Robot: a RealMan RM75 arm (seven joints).
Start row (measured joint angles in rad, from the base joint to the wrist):
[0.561 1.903 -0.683 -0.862 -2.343 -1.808 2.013]
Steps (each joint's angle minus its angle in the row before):
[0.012 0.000 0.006 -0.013 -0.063 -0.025 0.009]
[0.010 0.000 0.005 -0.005 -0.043 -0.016 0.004]
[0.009 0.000 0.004 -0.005 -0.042 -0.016 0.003]
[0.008 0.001 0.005 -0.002 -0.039 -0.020 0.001]
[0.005 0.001 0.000 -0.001 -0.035 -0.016 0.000]
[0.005 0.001 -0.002 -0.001 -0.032 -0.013 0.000]
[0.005 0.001 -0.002 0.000 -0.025 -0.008 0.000]
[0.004 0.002 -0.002 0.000 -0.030 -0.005 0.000]
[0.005 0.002 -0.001 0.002 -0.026 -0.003 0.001]
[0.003 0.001 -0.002 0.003 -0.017 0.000 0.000]
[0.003 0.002 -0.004 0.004 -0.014 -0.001 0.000]
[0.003 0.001 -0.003 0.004 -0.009 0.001 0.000]
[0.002 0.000 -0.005 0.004 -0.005 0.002 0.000]
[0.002 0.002 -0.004 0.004 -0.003 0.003 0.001]
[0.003 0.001 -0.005 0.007 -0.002 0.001 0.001]
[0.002 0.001 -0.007 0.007 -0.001 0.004 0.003]
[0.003 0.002 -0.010 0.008 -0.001 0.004 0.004]
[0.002 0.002 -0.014 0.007 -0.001 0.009 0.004]
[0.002 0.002 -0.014 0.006 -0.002 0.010 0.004]
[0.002 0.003 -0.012 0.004 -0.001 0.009 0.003]
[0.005 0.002 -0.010 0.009 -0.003 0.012 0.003]
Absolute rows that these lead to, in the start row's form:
[0.573 1.903 -0.677 -0.875 -2.406 -1.833 2.022]
[0.583 1.903 -0.672 -0.880 -2.449 -1.849 2.026]
[0.592 1.903 -0.668 -0.885 -2.491 -1.865 2.029]
[0.600 1.904 -0.663 -0.887 -2.530 -1.885 2.030]
[0.605 1.905 -0.663 -0.888 -2.565 -1.901 2.030]
[0.610 1.906 -0.665 -0.889 -2.597 -1.914 2.030]
[0.615 1.907 -0.667 -0.889 -2.622 -1.922 2.030]
[0.619 1.909 -0.669 -0.889 -2.652 -1.927 2.030]
[0.624 1.911 -0.670 -0.887 -2.678 -1.930 2.031]
[0.627 1.912 -0.672 -0.884 -2.695 -1.930 2.031]
[0.630 1.914 -0.676 -0.880 -2.709 -1.931 2.031]
[0.633 1.915 -0.679 -0.876 -2.718 -1.930 2.031]
[0.635 1.915 -0.684 -0.872 -2.723 -1.928 2.031]
[0.637 1.917 -0.688 -0.868 -2.726 -1.925 2.032]
[0.640 1.918 -0.693 -0.861 -2.728 -1.924 2.033]
[0.642 1.919 -0.700 -0.854 -2.729 -1.920 2.036]
[0.645 1.921 -0.710 -0.846 -2.730 -1.916 2.040]
[0.647 1.923 -0.724 -0.839 -2.731 -1.907 2.044]
[0.649 1.925 -0.738 -0.833 -2.733 -1.897 2.048]
[0.651 1.928 -0.750 -0.829 -2.734 -1.888 2.051]
[0.656 1.930 -0.760 -0.820 -2.737 -1.876 2.054]

